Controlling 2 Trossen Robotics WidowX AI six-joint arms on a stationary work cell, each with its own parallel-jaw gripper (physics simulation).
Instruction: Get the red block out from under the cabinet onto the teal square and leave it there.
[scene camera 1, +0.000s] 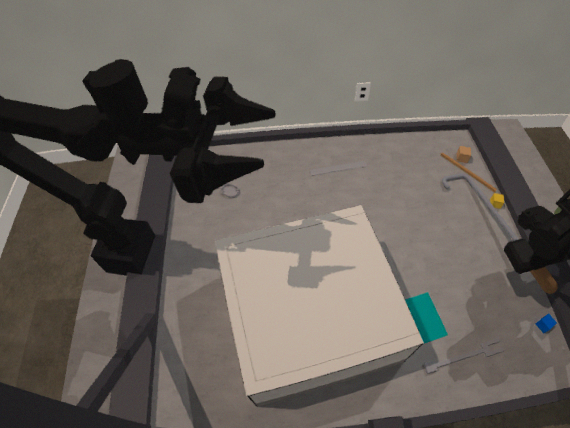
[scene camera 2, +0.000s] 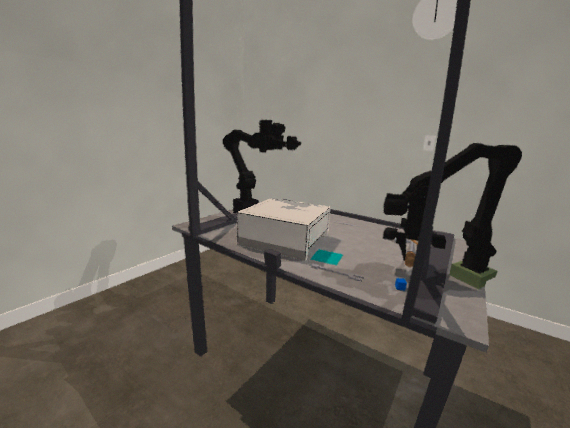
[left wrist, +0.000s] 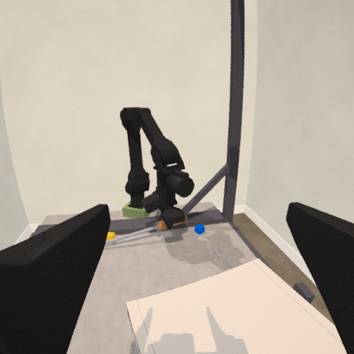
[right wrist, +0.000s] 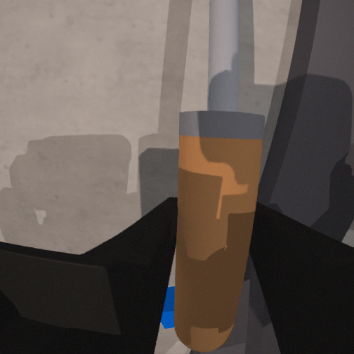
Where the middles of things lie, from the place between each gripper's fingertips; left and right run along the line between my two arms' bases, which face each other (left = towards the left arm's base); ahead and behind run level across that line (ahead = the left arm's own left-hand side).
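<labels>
Teal square (scene camera 1: 424, 313): 27 cm to the right of my left hand, 12 cm behind it, 39 cm below it. Grey hooked rod (right wrist: 219, 152): 36 cm below my left hand, 7 cm ahead of it, 49 cm to the right of it.
Relative to my right hand, the rod is 50 mm to the left of it and 110 mm ahead of it; the square is 40 mm below that hand, 270 mm to the left of it and 80 mm behind it.
</labels>
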